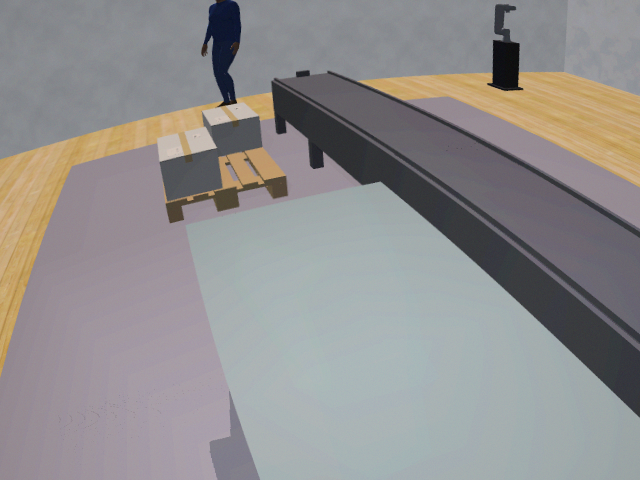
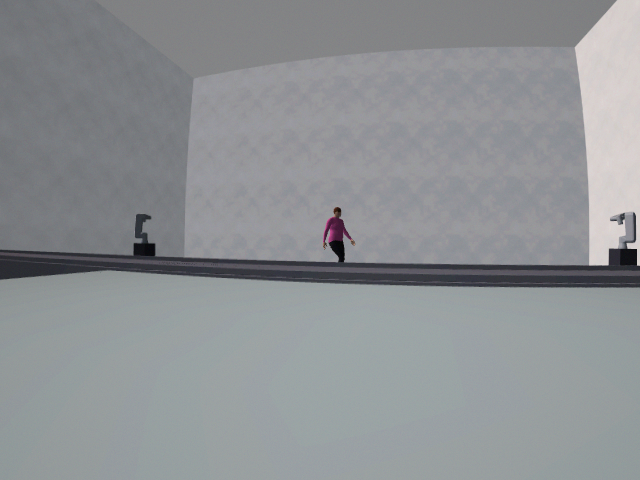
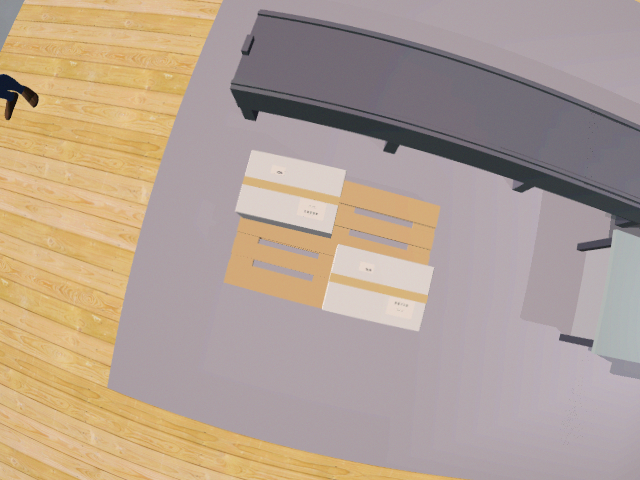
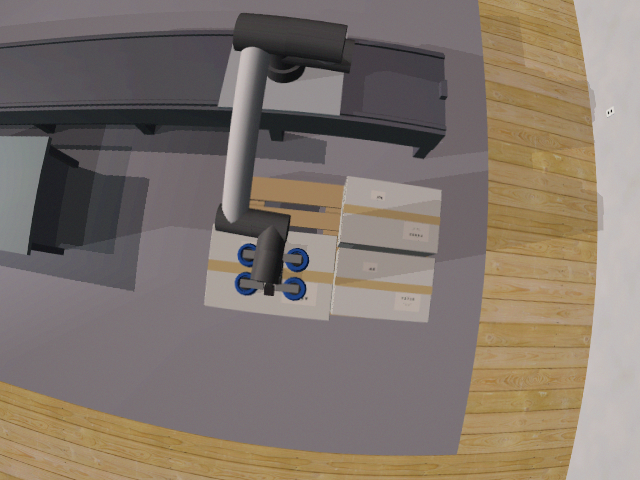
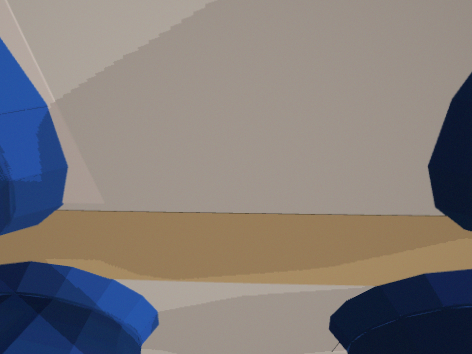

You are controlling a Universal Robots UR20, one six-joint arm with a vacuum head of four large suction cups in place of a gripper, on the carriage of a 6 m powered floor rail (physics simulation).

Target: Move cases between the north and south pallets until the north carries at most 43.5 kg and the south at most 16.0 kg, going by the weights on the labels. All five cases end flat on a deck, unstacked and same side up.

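My vacuum gripper is shut on a white taped case, with its four blue cups on the top. The held case is level, raised above the left front part of the south pallet. Two cases stand side by side on that pallet's right half, a back one and a front one. On the north pallet, one case stands at the rail side and another diagonally opposite. The label weights are too small to read.
A long dark rail runs behind both pallets and bears the arm's carriage plate. A pale table stands between the pallets. A person in blue stands beyond the north pallet; another in pink is beyond the rail.
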